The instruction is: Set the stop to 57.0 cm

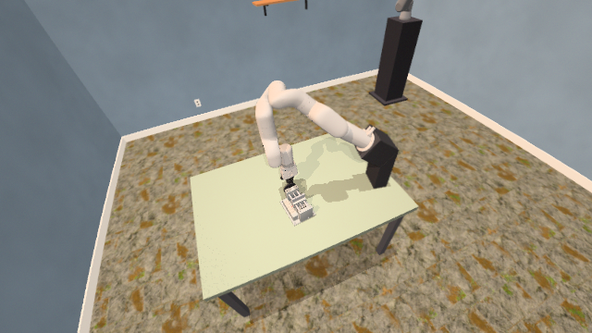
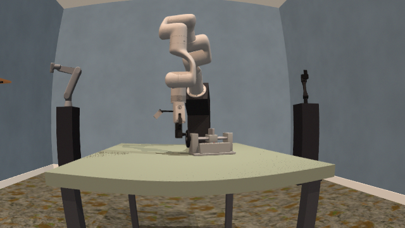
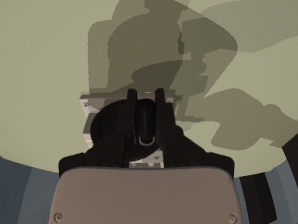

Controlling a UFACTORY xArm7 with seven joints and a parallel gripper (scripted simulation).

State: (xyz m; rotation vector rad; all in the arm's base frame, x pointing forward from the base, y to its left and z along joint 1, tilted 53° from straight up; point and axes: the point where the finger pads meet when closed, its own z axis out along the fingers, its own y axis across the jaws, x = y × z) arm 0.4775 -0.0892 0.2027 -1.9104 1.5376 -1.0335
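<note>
Right now the black handwheel is 20 mm to the left of my hand and 10 mm below it. Also, from my hand: grey stop block 160 mm to the left, 10 mm below, 10 mm ahead.
</note>
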